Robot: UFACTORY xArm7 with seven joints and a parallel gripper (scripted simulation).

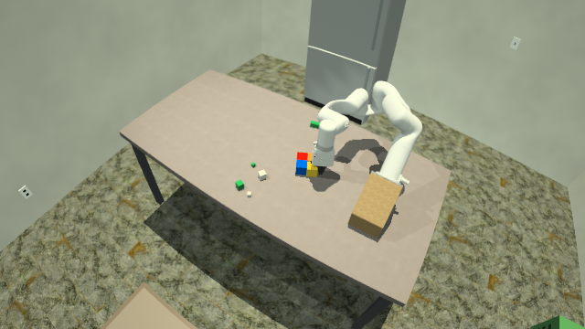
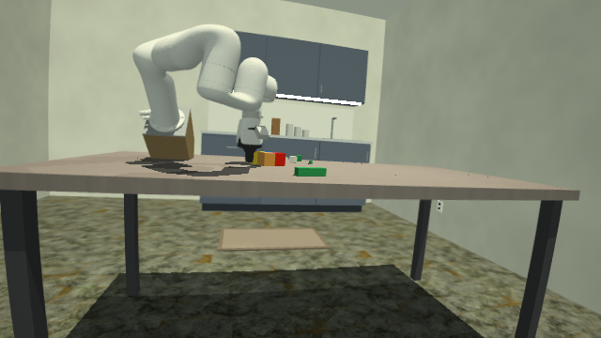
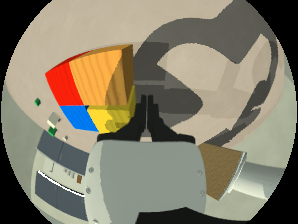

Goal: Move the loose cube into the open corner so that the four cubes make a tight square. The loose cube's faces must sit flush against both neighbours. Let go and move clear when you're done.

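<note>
My hand is 4 cm short of the yellow cube and 2 cm to the right of it. From my hand the other things lie so: red cube: 11 cm ahead, 2 cm to the right; then blue cube: 9 cm ahead, 3 cm to the left; then orange cube: 6 cm ahead, 4 cm to the right.
</note>
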